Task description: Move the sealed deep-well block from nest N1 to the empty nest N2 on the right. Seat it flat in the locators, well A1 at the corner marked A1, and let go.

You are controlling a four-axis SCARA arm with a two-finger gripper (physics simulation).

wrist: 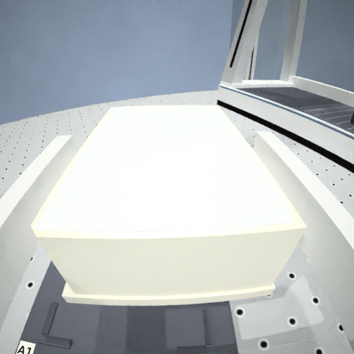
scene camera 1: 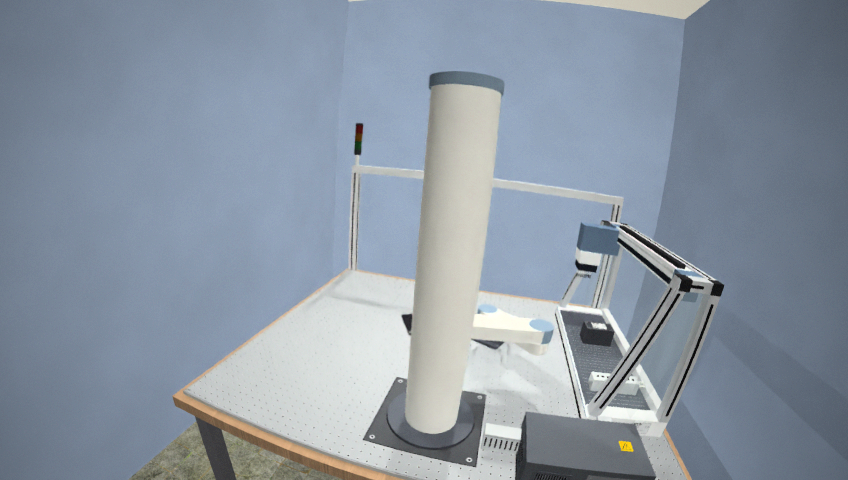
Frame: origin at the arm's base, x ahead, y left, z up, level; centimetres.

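Where they show: arm's base, origin of the base link: [scene camera 1: 430, 419].
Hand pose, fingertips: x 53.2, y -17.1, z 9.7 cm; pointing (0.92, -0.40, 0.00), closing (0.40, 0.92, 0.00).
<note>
Each offset is from my fingertips to the top centre of the thing. "spot": to the spot under its first point.
The sealed deep-well block [wrist: 167, 175], a pale cream box with a flat, bright lid, fills the middle of the wrist view. My gripper [wrist: 164, 147] is shut on it, one pale finger along each long side. The block is held above a dark nest plate [wrist: 77, 320] with raised corner locators and a label A1 at its lower left. The plate extends out under the block's near end, more to the left than to the right; its far part is hidden. In the scene view, a dark plate {dx -0.2, dy +2.6, dz -6.9 cm} [scene camera 1: 492, 343] shows under the arm [scene camera 1: 511, 328]; the column hides the block.
The thick cream column [scene camera 1: 455, 249] stands on its base plate. Another dark plate {dx -0.6, dy +34.2, dz -6.9 cm} [scene camera 1: 407, 324] shows at the column's left. A framed enclosure [scene camera 1: 702, 350] [wrist: 280, 107] stands at the right, with a blue-headed unit {spot: dx +16.5, dy -36.1, dz +35.7 cm} [scene camera 1: 597, 238] at its back. A dark grey box {spot: dx -65.8, dy -22.0, dz +3.1 cm} [scene camera 1: 583, 443] is at the front right.
</note>
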